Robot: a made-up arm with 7 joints. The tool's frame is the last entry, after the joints. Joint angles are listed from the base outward. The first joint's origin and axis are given. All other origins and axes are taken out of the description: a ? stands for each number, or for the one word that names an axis. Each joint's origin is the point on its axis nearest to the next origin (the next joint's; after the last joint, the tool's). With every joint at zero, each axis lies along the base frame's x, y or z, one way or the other. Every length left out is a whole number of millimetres.
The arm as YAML. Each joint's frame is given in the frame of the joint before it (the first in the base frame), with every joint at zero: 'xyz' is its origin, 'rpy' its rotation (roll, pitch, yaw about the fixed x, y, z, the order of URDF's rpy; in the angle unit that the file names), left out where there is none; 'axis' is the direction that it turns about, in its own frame. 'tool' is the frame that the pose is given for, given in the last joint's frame.
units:
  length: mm
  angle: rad
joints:
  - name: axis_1
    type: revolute
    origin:
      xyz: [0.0, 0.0, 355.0]
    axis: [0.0, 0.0, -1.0]
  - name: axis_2
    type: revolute
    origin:
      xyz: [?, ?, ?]
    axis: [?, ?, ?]
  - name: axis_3
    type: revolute
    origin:
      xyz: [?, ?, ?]
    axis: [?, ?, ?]
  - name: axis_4
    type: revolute
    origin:
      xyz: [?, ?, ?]
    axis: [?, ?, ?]
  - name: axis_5
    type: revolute
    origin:
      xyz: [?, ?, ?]
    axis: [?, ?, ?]
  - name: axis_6
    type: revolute
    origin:
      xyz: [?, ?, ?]
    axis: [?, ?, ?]
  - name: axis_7
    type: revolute
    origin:
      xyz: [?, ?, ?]
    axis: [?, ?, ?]
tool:
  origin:
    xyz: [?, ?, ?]
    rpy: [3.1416, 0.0, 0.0]
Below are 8 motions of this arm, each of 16 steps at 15 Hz.
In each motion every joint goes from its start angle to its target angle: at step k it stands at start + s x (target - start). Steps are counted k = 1, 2, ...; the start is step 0. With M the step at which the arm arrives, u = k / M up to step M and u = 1 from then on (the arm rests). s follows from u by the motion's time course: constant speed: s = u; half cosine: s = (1 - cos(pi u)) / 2; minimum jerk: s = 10 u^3 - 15 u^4 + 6 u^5.
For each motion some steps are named. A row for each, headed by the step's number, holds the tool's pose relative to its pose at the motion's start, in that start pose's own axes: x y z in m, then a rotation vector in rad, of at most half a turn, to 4 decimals.
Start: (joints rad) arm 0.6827 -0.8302 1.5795 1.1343 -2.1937 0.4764 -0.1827
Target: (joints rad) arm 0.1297 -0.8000 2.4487 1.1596 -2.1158 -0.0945 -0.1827
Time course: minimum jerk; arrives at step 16
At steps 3, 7, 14, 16:
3: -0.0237 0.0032 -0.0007 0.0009 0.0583 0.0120
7: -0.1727 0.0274 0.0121 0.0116 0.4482 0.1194
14: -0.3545 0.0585 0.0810 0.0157 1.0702 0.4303
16: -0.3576 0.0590 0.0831 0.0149 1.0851 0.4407

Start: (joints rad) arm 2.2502 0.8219 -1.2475 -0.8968 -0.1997 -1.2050 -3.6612
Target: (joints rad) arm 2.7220 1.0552 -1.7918 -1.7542 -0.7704 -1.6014 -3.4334
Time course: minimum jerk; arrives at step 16
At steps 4, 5, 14, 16:
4: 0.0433 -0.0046 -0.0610 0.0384 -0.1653 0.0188
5: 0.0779 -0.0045 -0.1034 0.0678 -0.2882 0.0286
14: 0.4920 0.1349 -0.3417 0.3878 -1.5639 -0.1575
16: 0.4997 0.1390 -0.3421 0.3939 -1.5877 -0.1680

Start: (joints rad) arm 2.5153 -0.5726 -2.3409 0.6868 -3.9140 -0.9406 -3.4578
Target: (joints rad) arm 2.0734 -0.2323 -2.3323 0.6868 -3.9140 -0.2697 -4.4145
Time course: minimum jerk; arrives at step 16
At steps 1, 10, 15, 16:
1: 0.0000 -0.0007 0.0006 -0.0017 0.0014 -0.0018
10: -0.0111 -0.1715 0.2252 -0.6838 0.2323 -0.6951
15: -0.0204 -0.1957 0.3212 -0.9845 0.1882 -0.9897
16: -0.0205 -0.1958 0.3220 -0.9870 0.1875 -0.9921

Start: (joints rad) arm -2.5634 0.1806 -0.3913 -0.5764 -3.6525 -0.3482 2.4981
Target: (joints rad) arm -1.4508 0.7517 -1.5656 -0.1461 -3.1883 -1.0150 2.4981
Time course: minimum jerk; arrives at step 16
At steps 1, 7, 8, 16:
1: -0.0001 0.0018 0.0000 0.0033 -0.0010 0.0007
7: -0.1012 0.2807 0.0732 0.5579 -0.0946 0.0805
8: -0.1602 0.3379 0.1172 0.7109 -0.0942 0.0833
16: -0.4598 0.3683 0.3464 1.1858 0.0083 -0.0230

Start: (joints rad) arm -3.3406 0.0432 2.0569 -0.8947 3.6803 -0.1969 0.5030
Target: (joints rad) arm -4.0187 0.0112 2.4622 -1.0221 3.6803 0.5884 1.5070
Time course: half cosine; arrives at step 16
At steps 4, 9, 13, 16:
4: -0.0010 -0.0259 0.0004 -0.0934 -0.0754 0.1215
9: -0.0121 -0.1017 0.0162 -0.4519 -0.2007 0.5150
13: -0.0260 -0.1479 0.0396 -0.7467 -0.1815 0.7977
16: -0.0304 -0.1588 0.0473 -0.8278 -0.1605 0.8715

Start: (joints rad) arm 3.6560 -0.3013 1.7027 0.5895 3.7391 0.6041 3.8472
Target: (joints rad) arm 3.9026 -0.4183 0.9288 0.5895 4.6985 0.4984 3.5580
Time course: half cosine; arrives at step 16
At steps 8, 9, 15, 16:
8: -0.0334 0.0209 -0.0084 -0.0915 0.1335 0.0227
9: -0.0409 0.0290 -0.0102 -0.1027 0.1584 0.0328
15: -0.0737 0.0741 -0.0166 -0.1252 0.2504 0.0933
16: -0.0745 0.0755 -0.0167 -0.1253 0.2525 0.0952

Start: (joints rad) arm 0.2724 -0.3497 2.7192 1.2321 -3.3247 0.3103 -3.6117
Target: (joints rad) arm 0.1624 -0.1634 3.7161 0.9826 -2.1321 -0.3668 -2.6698
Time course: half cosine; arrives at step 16
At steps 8, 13, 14, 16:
8: -0.2050 0.0532 0.0474 0.3554 -0.0719 1.3084
13: -0.4055 0.0494 0.1728 1.0441 -0.3654 2.1905
14: -0.4268 0.0443 0.1919 1.1445 -0.4219 2.2623
16: -0.4440 0.0393 0.2082 1.2307 -0.4730 2.3157

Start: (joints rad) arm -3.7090 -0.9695 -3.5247 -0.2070 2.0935 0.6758 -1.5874
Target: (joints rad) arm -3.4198 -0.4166 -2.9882 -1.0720 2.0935 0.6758 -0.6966
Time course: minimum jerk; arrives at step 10
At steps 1, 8, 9, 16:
1: -0.0086 0.0029 -0.0027 0.0051 0.0127 0.0051
8: -0.7759 0.2857 0.3427 0.9151 1.1934 0.3861
9: -0.7923 0.2931 0.3857 0.9772 1.2429 0.3877
16: -0.7948 0.2942 0.3933 0.9880 1.2513 0.3877

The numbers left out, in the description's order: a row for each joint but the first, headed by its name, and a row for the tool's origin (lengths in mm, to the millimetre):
axis_2: xyz 0.0 -16.0 0.0, axis 0.0 1.0 0.0
axis_3: xyz 0.0 0.0 500.0, axis 0.0 0.0 -1.0
axis_4: xyz 0.0 -15.0 0.0, axis 0.0 1.0 0.0
axis_5: xyz 0.0 0.0 428.0, axis 0.0 0.0 -1.0
axis_6: xyz 0.0 0.0 0.0, axis 0.0 1.0 0.0
axis_7: xyz 0.0 0.0 111.0, axis 0.0 0.0 -1.0
tool: xyz 0.0 0.0 0.0

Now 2 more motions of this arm.
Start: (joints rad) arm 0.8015 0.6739 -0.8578 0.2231 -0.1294 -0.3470 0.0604
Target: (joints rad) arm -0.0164 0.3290 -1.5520 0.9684 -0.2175 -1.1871 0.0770
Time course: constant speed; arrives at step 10
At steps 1, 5, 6, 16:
1: 0.0487 -0.0694 0.0193 -0.0262 -0.0175 -0.1421
5: 0.1305 -0.3854 0.1656 -0.0858 -0.1320 -0.7030
6: 0.1169 -0.4625 0.2161 -0.0917 -0.1719 -0.8394
16: -0.0701 -0.6881 0.4386 -0.0950 -0.3731 -1.3614

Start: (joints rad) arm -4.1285 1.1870 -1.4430 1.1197 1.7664 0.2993 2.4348
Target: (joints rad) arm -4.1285 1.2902 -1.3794 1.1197 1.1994 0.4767 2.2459
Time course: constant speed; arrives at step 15
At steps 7, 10, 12, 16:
7: -0.0579 -0.0130 -0.0121 -0.0095 0.1685 -0.3624
10: -0.0828 -0.0161 -0.0158 -0.0153 0.2437 -0.5159
12: -0.0993 -0.0174 -0.0178 -0.0198 0.2947 -0.6176
16: -0.1236 -0.0182 -0.0200 -0.0271 0.3727 -0.7691

